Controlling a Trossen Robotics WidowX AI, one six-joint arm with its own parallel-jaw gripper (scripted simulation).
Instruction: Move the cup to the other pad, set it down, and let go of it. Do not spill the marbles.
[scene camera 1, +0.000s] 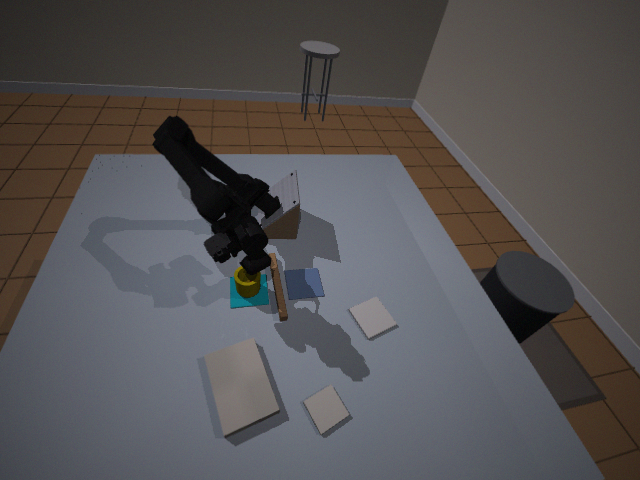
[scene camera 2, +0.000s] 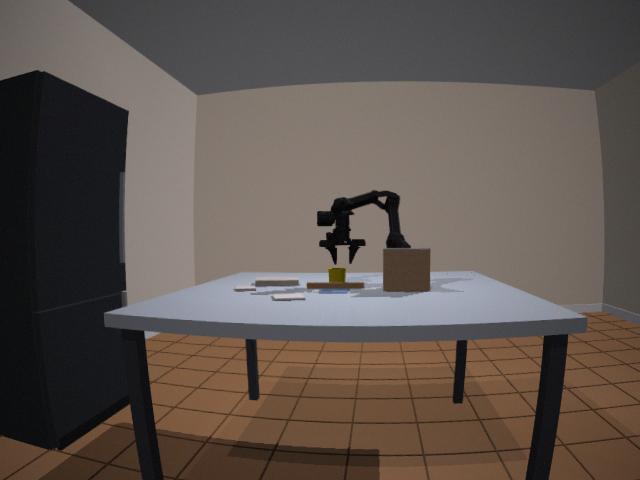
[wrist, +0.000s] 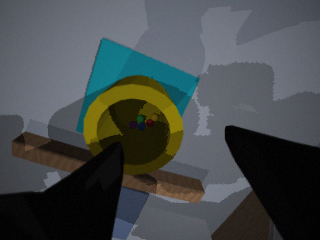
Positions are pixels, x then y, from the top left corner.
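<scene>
Gripper (scene camera 1: 241, 264), 87 cm from the lens. Grey slab (scene camera 1: 244, 397), 78 cm from the lens.
</scene>
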